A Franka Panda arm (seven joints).
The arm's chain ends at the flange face. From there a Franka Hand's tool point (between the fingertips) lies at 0.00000 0.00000 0.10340 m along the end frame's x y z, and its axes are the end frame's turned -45 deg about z.
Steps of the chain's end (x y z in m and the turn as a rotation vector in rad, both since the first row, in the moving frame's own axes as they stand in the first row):
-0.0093, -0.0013, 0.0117, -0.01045, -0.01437, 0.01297
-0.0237, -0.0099, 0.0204, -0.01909, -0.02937, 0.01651
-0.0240, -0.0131, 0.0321, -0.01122, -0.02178, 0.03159
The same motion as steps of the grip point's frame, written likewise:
-0.0075, -0.0078, 0.0117, 0.00277, -0.01755, 0.01297
-0.0133, -0.0245, 0.0203, 0.00727, -0.03427, 0.01651
-0.0101, -0.0270, 0.0321, 0.00747, -0.02333, 0.03159

